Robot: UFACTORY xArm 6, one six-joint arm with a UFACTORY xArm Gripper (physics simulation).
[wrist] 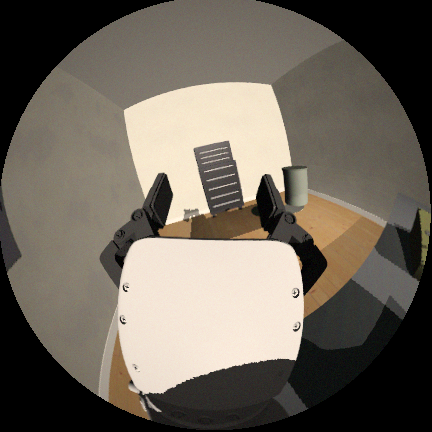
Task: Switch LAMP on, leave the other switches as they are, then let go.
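Observation:
My gripper (213, 182) is open and empty, its two dark fingers standing wide apart in the middle of the wrist view. The switch named LAMP and the other switches do not show as such in the wrist view. Part of a dark grey panel-like thing (7, 235) shows at the far left edge, well away from the fingers. No switch or label can be made out on it.
A dark slatted cabinet (220, 177) stands at the far pale wall, seen between the fingers. A grey-green cylinder (296, 186) stands right of it on the wooden floor (345, 235). A dark surface with grey bands lies at the lower right. A yellowish thing (423, 240) is cut off at the right edge.

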